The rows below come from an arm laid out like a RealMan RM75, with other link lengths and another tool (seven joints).
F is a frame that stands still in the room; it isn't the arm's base.
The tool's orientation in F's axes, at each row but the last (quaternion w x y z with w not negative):
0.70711 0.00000 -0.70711 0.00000
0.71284 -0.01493 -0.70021 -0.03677
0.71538 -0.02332 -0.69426 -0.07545
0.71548 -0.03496 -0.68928 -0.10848
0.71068 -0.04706 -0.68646 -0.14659
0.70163 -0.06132 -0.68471 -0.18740
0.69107 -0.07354 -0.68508 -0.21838
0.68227 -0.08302 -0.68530 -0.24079
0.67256 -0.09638 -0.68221 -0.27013
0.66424 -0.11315 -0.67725 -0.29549
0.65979 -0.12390 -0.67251 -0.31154
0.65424 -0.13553 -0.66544 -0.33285
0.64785 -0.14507 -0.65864 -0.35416
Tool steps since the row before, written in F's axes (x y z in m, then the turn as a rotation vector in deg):
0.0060 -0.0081 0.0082 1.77 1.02 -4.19
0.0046 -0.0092 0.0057 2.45 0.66 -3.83
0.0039 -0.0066 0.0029 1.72 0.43 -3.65
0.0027 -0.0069 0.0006 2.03 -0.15 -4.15
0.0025 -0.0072 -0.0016 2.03 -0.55 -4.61
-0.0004 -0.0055 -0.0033 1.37 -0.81 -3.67
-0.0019 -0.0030 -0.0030 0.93 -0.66 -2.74
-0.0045 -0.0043 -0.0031 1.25 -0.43 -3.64
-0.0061 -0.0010 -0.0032 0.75 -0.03 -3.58
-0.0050 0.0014 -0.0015 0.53 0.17 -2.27
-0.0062 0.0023 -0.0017 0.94 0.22 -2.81
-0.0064 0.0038 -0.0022 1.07 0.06 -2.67
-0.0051 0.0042 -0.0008 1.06 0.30 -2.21
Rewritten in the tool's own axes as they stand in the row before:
0.0082 -0.0081 -0.0060 -4.19 1.02 -1.77
0.0061 -0.0087 -0.0051 -3.81 0.72 -2.47
0.0035 -0.0058 -0.0047 -3.63 0.41 -1.77
0.0014 -0.0061 -0.0040 -4.06 -0.15 -2.21
-0.0005 -0.0064 -0.0044 -4.45 -0.59 -2.35
-0.0023 -0.0058 -0.0017 -3.48 -0.90 -1.76
-0.0023 -0.0040 0.0004 -2.58 -0.76 -1.25
-0.0019 -0.0064 0.0020 -3.53 -0.61 -1.48
-0.0024 -0.0046 0.0046 -3.52 -0.51 -0.85
-0.0013 -0.0020 0.0048 -2.28 -0.14 -0.48
-0.0016 -0.0022 0.0063 -2.86 0.00 -0.82
-0.0024 -0.0017 0.0072 -2.70 -0.01 -1.01
-0.0013 -0.0006 0.0065 -2.32 0.29 -0.80

